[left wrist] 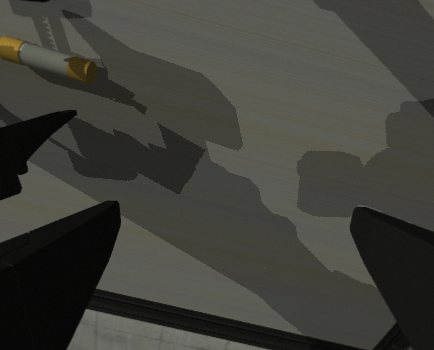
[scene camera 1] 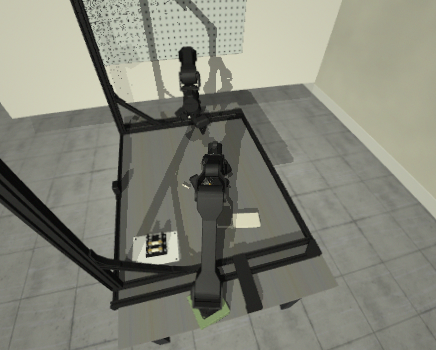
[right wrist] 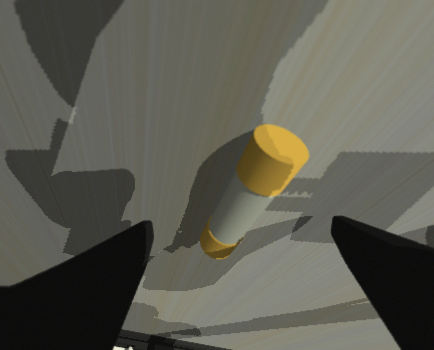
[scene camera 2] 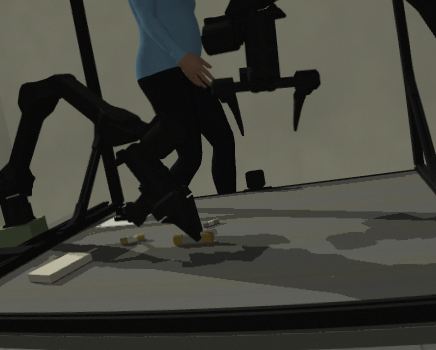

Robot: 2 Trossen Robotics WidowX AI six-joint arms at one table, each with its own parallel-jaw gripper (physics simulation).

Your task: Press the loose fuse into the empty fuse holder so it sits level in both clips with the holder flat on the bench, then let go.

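Frame: origin at the left arm's base, x back, y up, z left, level; millimetres.
Seen in the pictures: left gripper, between the fingertips: (left wrist: 236, 215) (scene camera 1: 199, 129) (scene camera 2: 269, 133); right gripper, between the fingertips: (left wrist: 61, 59) (scene camera 1: 208, 178) (right wrist: 241, 226) (scene camera 2: 200, 235); right arm's base, origin of its link: (scene camera 1: 208, 303) (scene camera 2: 19, 222).
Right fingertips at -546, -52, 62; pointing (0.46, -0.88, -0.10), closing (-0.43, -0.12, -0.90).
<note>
Pixels of each thing's top centre, then the offset from my right fingertips to it, as dx, dy, dz. "spot": a spot on its surface instead.
- pale body, centre of its top: (right wrist: 240, 224) (left wrist: 42, 62) (scene camera 2: 192, 233) -12, +8, +7
- black fuse holder, centre of its top: (scene camera 2: 129, 203) (scene camera 1: 153, 245) -322, +22, -228
- white board, a spot on its surface: (scene camera 1: 171, 255) spot: -354, -11, -167
- small yellow-capped fuse, centre of its top: (scene camera 2: 131, 235) -171, +1, -15
- small silver fuse, centre of its top: (scene camera 2: 209, 220) (scene camera 1: 185, 185) -30, -3, -108
- cream block, centre of its top: (scene camera 2: 60, 263) (scene camera 1: 245, 219) -235, +2, +137
A large fuse with orange caps and a pale body (scene camera 2: 178, 240) (left wrist: 45, 58) (right wrist: 243, 212) lies on the bench. My right gripper (scene camera 1: 210, 181) (right wrist: 241, 226) is open above it; in the right wrist view the fuse shows between the fingertips, ungripped. A right finger (left wrist: 30, 140) shows in the left wrist view. My left gripper (scene camera 2: 269, 132) (left wrist: 236, 215) is open and empty, high above the bench. The black fuse holder (scene camera 1: 156, 245) with gold-coloured parts sits on a white board (scene camera 1: 171, 255) at lower left in scene camera 1; its empty slot is too small to tell.
A small yellow-capped fuse (scene camera 2: 132, 239) and a small silver fuse (scene camera 1: 186, 185) (scene camera 2: 211, 223) lie near the large one. A cream block (scene camera 1: 247, 220) (scene camera 2: 60, 266) lies on the bench. Dark frame rails border the bench. A person in blue (scene camera 2: 165, 40) stands behind.
</note>
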